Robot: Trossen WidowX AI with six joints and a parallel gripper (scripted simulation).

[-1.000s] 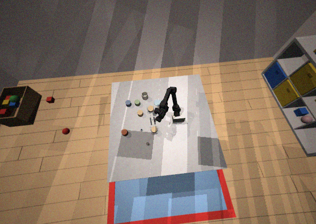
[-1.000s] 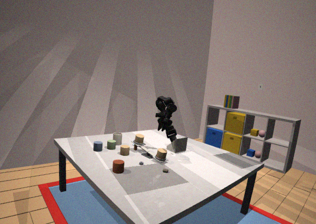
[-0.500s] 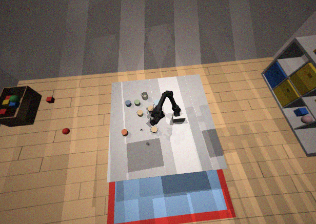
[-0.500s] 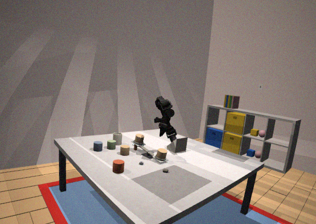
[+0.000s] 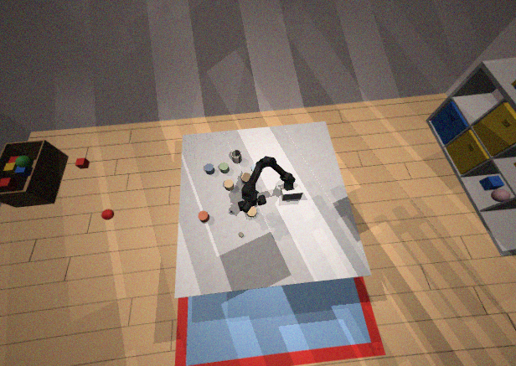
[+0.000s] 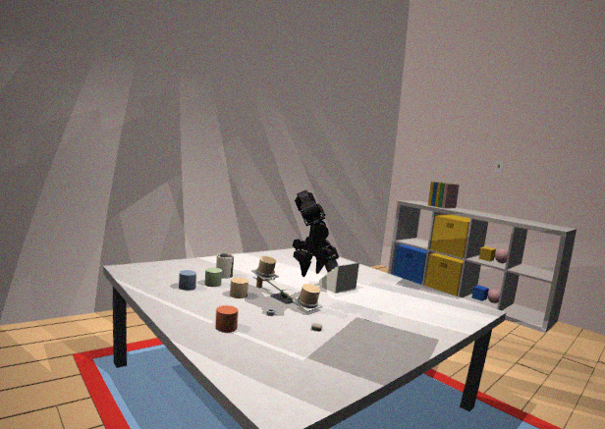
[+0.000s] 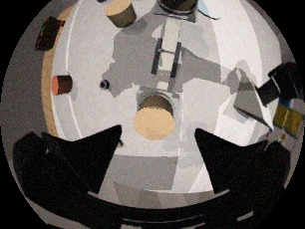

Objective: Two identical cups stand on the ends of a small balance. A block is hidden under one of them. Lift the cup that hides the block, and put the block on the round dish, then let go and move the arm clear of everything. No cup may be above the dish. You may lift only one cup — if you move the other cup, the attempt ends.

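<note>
Now: the grey-green block 90 mm below my gripper tip, 10 mm to the left of it and 10 mm ahead of it. Round my gripper tip: small balance: 120 mm to the right, 110 mm below; dark ring: 160 mm ahead, 130 mm below, 40 mm to the right; red-brown cup: 350 mm ahead, 100 mm below, 70 mm to the right.
</note>
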